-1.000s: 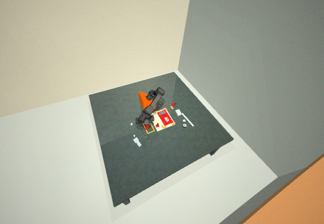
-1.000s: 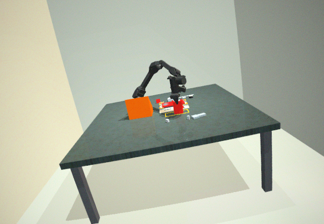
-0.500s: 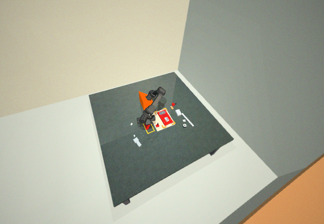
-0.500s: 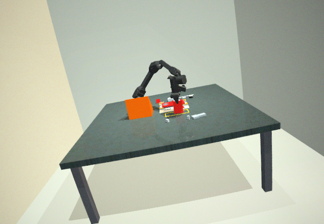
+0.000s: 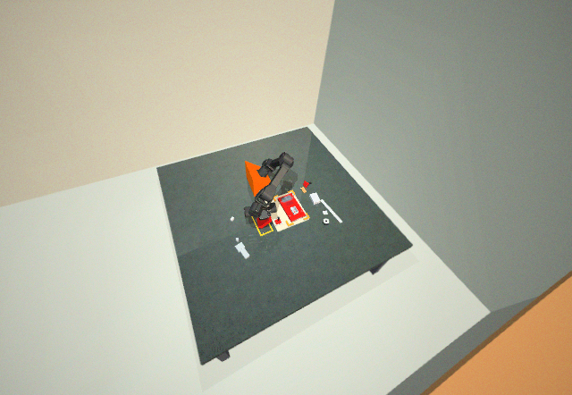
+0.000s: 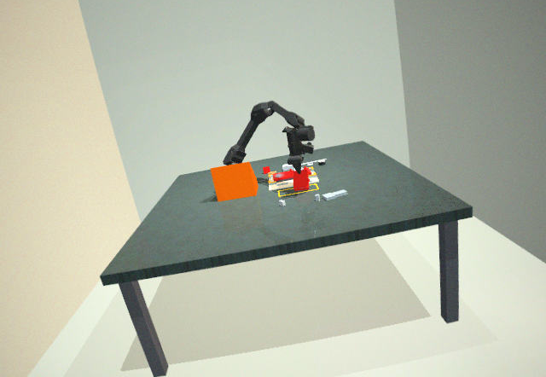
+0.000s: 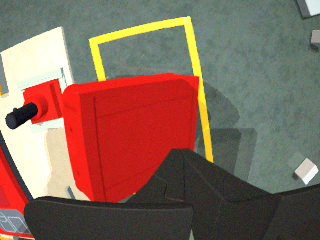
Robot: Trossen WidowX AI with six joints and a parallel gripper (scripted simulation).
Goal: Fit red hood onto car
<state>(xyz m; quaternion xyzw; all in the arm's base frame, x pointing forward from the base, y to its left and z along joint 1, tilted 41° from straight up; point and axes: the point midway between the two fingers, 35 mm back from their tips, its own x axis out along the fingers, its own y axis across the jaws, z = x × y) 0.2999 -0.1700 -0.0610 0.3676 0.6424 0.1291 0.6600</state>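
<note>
The red hood is 10 mm ahead of my gripper tip, 30 mm to the left of it and 50 mm below it. From my gripper tip the other things lie so: white ribbed engine block 30 mm ahead, 230 mm to the left, 60 mm below; then wheel 200 mm ahead, 370 mm to the left, 70 mm below; then cream jig 200 mm to the left, 70 mm below.
</note>
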